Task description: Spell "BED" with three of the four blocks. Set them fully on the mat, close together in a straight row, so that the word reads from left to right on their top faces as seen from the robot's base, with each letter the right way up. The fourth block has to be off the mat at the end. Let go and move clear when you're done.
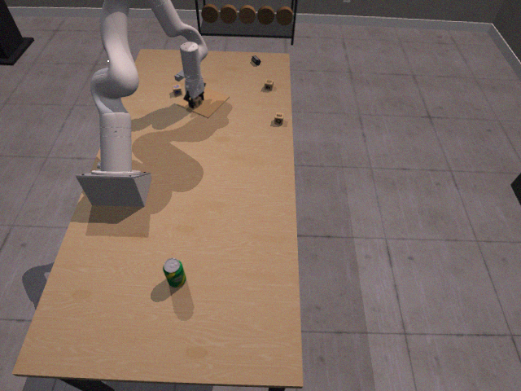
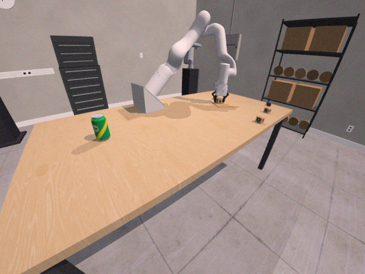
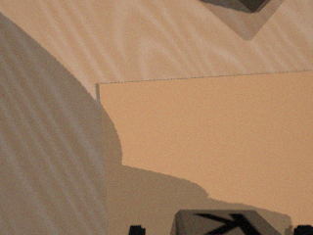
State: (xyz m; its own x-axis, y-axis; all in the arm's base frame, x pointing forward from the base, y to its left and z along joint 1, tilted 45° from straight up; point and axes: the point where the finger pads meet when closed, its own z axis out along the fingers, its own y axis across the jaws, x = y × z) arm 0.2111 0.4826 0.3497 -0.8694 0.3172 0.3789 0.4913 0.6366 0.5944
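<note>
My hand is 3 cm short of the tan mat, 4 cm to the right of it and 2 cm above it. Round my hand: green can (10 cm ahead, 98 cm to the right, 4 cm above); then wooden letter block (37 cm ahead, 18 cm to the left); then small dark object (28 cm ahead, 43 cm to the left, 1 cm below).
</note>
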